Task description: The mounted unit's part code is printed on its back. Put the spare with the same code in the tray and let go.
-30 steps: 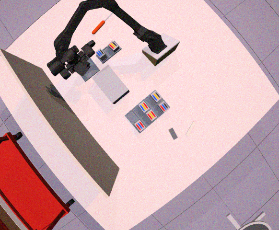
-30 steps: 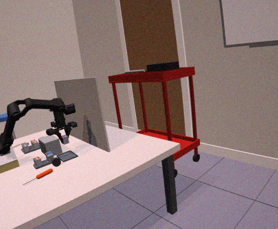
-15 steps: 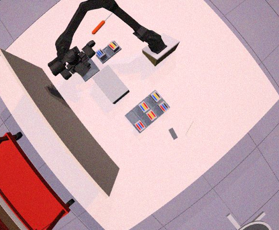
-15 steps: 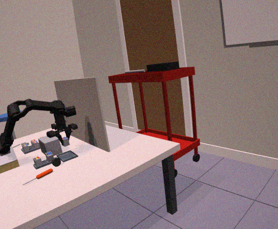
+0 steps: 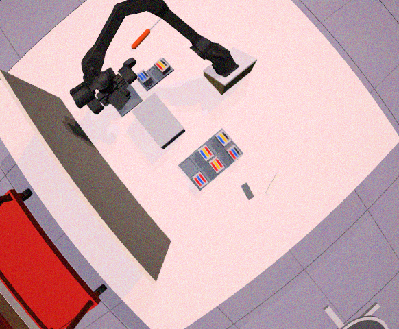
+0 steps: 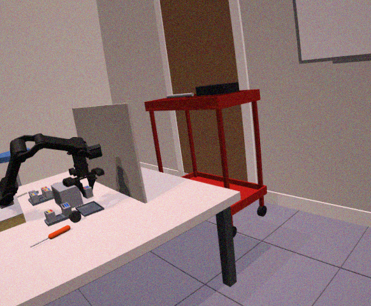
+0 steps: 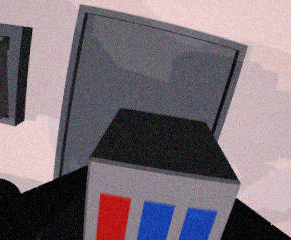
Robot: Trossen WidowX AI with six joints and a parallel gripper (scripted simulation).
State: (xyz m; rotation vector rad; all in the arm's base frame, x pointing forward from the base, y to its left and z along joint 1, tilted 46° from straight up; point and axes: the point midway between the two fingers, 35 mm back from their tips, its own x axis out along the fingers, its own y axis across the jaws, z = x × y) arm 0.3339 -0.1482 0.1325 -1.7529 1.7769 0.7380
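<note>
The flat grey tray is 7 cm below my gripper tip and 1 cm behind it. Also, from my gripper tip: tall grey panel 20 cm ahead, 16 cm to the left, 15 cm above; then black puck 11 cm behind, 8 cm to the right, 5 cm below; then mounted unit 18 cm to the left, 5 cm behind, 2 cm below.
</note>
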